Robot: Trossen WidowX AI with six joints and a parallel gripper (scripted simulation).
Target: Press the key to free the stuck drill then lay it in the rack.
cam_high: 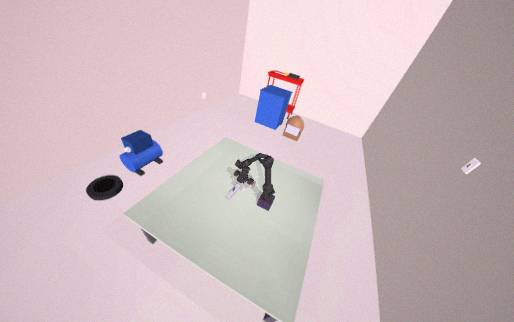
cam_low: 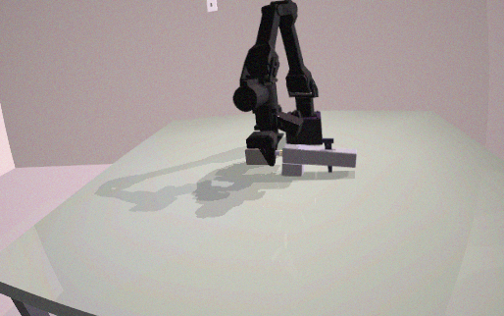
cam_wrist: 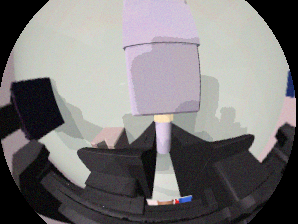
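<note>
Right now my gripper tip is 2 cm short of the drill, 5 cm to the right of it and 3 cm below it. From my gripper tip the other things lie so: rack (9 cm behind, 3 cm to the right); dark blue key (4 cm ahead, 14 cm to the left, 3 cm above); lavender block (3 cm ahead, 11 cm to the left, 2 cm above).
</note>
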